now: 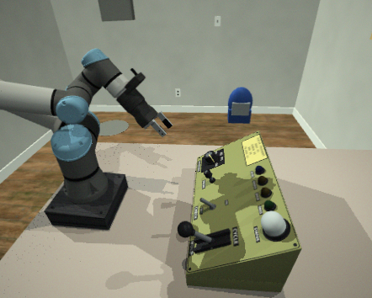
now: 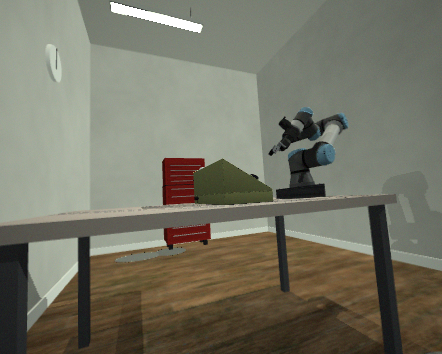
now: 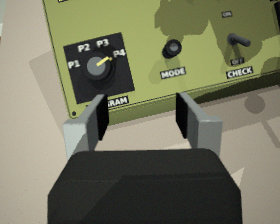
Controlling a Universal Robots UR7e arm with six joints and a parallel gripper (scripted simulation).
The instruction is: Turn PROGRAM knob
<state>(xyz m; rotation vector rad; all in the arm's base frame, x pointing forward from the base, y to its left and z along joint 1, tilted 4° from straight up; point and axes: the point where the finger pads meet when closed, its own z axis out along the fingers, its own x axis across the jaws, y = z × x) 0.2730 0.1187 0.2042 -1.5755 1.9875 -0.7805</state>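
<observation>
My hand is 160 mm short of the mode knob, 140 mm above it and 80 mm to the left of it. Round my hand: olive console: 190 mm ahead, 170 mm below, 150 mm to the right; then check toggle: 200 mm to the right, 160 mm ahead, 150 mm below; then ball-handled lever: 320 mm to the right, 140 mm below, 130 mm ahead.
</observation>
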